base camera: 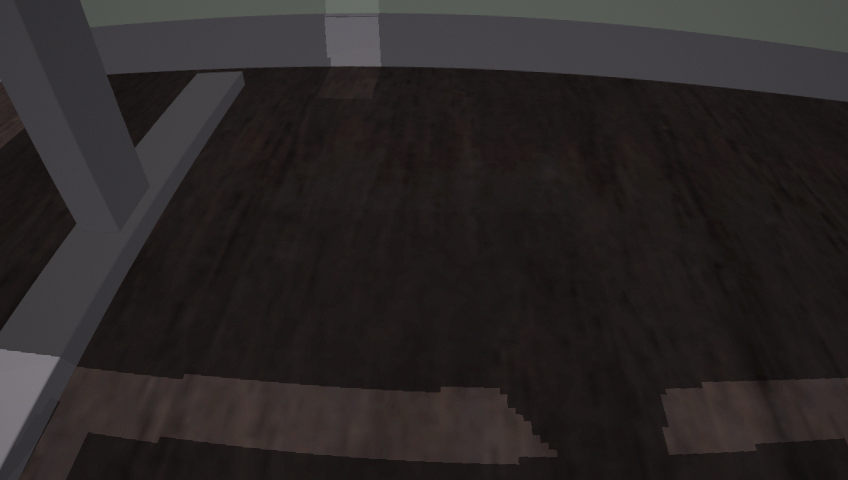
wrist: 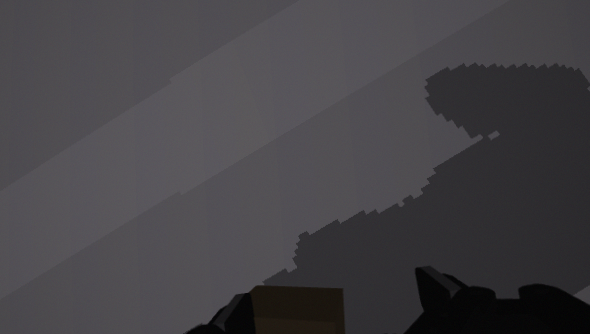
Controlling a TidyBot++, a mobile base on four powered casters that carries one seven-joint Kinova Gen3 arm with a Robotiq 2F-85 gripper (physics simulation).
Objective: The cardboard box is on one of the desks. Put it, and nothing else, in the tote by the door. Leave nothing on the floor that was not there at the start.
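Places are measured from the arm's base along level axes (x back, y right, z up), in centimetres.
Where they show: gripper, fingertip midpoint: [wrist: 334, 299].
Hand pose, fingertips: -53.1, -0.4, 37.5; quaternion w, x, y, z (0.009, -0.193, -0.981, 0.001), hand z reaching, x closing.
Each offset is from my fingertips to the top centre of the thing, as dx, dy, dz. "spot": to the spot under its first point. Level surfaces: height alone.
The brown cardboard box @(spot: +2.2, -0.3, -1.3) [wrist: 296, 306] is at the bottom edge of the wrist view, on a grey desk top @(dz -5.1) [wrist: 210, 165]; its lower part is cut off by the frame. My gripper [wrist: 334, 299] is open. In that view its left finger overlaps or borders the box's left edge, and a gap shows between the box and the right finger. Whether the left finger touches the box cannot be told. The box and gripper do not show in the base camera view, and the tote shows in neither view.
In the base camera view a grey desk leg @(spot: +4.7, -32.3, -62.4) [base camera: 89, 113] stands on a long foot bar [base camera: 178, 124] at the left, close to the base. A grey baseboard [base camera: 505, 44] and green wall [base camera: 535, 11] run across the far side of the dark wood floor @(dz -77.1) [base camera: 416, 237].
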